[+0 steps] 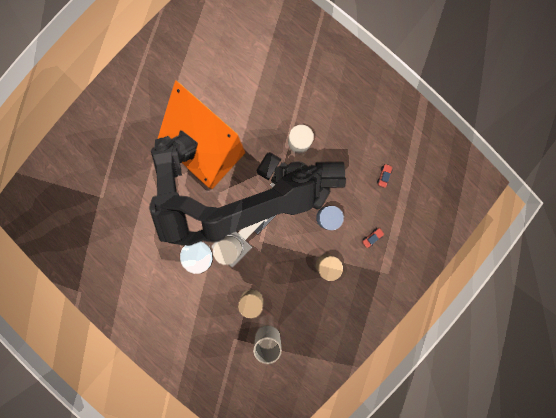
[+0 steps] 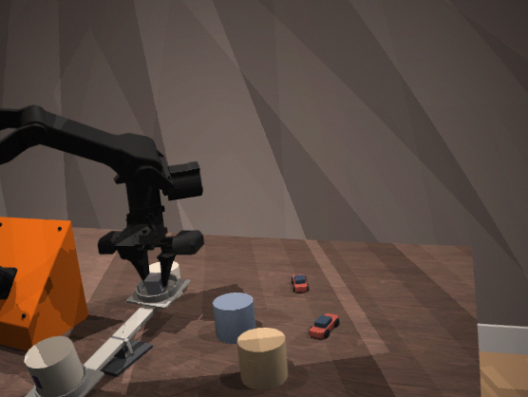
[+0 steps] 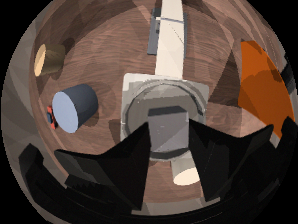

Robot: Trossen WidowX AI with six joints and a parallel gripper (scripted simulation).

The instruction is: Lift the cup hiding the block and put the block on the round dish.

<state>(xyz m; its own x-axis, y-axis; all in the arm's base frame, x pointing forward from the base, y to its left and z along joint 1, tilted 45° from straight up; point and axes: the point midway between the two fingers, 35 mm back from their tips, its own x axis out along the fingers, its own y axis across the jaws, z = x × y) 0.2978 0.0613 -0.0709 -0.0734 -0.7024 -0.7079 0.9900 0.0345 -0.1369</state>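
Now: the round dish 90 mm behind my gripper tip, 350 mm to the right of it and 80 mm below it. The rest, counted from my gripper tip: blue cylinder: 150 mm ahead, 20 mm to the left, 40 mm below; grey block: 10 mm above.
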